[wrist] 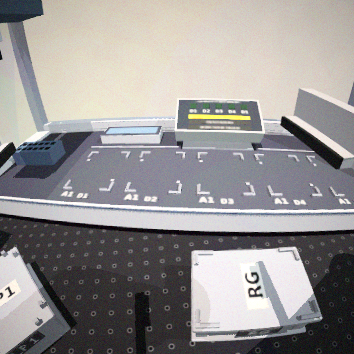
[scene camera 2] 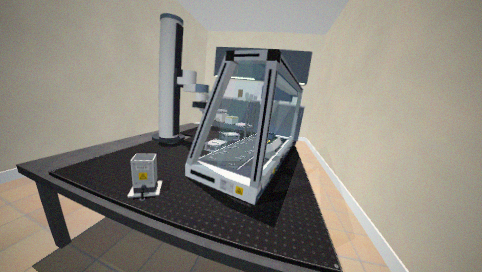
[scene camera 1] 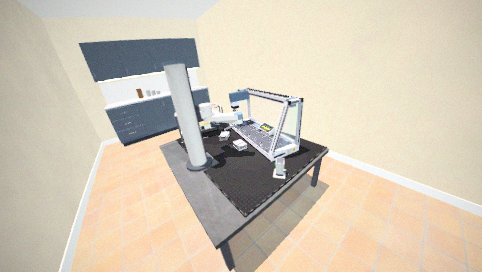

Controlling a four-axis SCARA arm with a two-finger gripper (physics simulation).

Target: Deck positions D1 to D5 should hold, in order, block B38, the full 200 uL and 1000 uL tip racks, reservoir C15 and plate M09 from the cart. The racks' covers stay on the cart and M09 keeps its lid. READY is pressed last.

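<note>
My gripper [wrist: 146,111] [scene camera 2: 199,105] is open and empty, in front of the deck and above the table. One finger shows at the right edge of the wrist view, the other at the left edge. On the deck [wrist: 150,216], the corner marks of D1 to D4 stand bare; D5 is partly cut off. A display [wrist: 220,117] behind them shows D1 to D5 and a yellow bar. Through the glass in scene camera 2, a white box [scene camera 2: 220,115], a yellowish box [scene camera 2: 231,120] and a pale flat item [scene camera 2: 243,125] stand on the cart; their labels are unreadable. I cannot make out READY.
The white nests LP1 [wrist: 17,295] [scene camera 1: 225,135] and RG [wrist: 225,290] [scene camera 1: 240,145] stand before the deck, without labware. A blue holed block [wrist: 39,152] and a blue-topped box [wrist: 132,135] are on the deck. A grey box with a warning sign [scene camera 2: 144,170] stands near the table edge.
</note>
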